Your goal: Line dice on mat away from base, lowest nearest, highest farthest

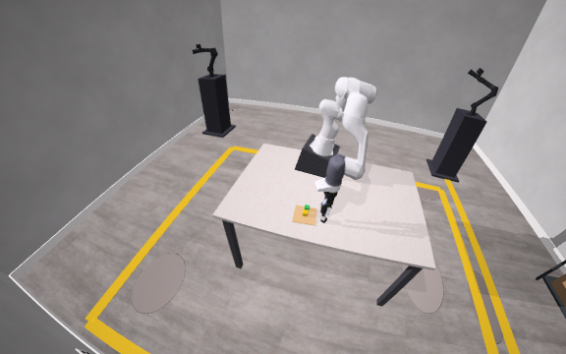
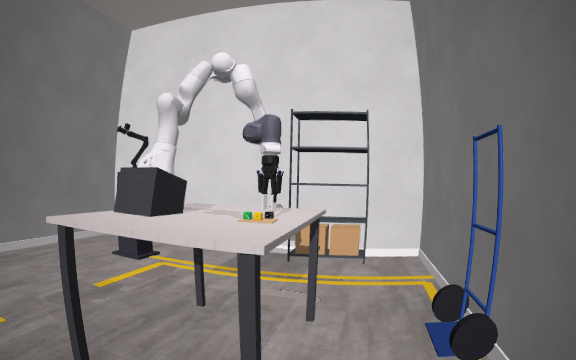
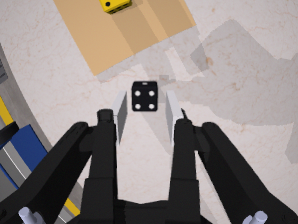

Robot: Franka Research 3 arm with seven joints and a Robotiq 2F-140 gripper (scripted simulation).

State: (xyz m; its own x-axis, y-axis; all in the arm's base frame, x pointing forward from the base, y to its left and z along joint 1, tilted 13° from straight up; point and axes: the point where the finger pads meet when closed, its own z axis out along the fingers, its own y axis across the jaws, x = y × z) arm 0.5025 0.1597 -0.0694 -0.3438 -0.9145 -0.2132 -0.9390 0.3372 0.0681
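Right now my hand is 60 mm above the black die. From my hand the other things lie so: yellow die (10 mm behind, 120 mm to the right, 50 mm below); then green die (50 mm behind, 120 mm to the right, 50 mm below); then tan mat (10 mm behind, 120 mm to the right, 70 mm below).
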